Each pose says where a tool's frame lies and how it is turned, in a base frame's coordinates. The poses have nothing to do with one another.
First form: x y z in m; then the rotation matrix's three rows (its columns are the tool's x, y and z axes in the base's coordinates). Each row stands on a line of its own.
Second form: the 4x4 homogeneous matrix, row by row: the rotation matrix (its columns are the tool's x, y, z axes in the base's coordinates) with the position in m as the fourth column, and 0 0 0 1 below. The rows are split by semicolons. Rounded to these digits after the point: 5 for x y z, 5 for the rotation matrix.
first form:
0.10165, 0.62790, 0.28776
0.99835, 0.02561, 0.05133
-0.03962, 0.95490, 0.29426
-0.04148, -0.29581, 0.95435
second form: 0.99835, 0.02561, 0.05133, 0.10165; -0.03962, 0.95490, 0.29426, 0.62790; -0.04148, -0.29581, 0.95435, 0.28776; 0, 0, 0, 1
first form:
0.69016, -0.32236, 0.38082
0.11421, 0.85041, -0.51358
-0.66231, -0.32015, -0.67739
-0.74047, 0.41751, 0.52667
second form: 0.11421, 0.85041, -0.51358, 0.69016; -0.66231, -0.32015, -0.67739, -0.32236; -0.74047, 0.41751, 0.52667, 0.38082; 0, 0, 0, 1
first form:
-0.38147, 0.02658, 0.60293
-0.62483, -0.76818, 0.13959
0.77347, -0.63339, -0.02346
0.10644, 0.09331, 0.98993
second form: -0.62483, -0.76818, 0.13959, -0.38147; 0.77347, -0.63339, -0.02346, 0.02658; 0.10644, 0.09331, 0.98993, 0.60293; 0, 0, 0, 1
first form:
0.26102, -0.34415, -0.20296
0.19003, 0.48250, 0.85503
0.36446, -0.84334, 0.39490
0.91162, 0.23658, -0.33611
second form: 0.19003, 0.48250, 0.85503, 0.26102; 0.36446, -0.84334, 0.39490, -0.34415; 0.91162, 0.23658, -0.33611, -0.20296; 0, 0, 0, 1
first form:
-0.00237, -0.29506, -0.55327
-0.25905, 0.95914, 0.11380
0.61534, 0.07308, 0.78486
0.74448, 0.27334, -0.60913
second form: -0.25905, 0.95914, 0.11380, -0.00237; 0.61534, 0.07308, 0.78486, -0.29506; 0.74448, 0.27334, -0.60913, -0.55327; 0, 0, 0, 1
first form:
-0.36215, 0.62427, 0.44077
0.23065, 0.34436, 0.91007
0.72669, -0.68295, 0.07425
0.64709, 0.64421, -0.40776
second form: 0.23065, 0.34436, 0.91007, -0.36215; 0.72669, -0.68295, 0.07425, 0.62427; 0.64709, 0.64421, -0.40776, 0.44077; 0, 0, 0, 1
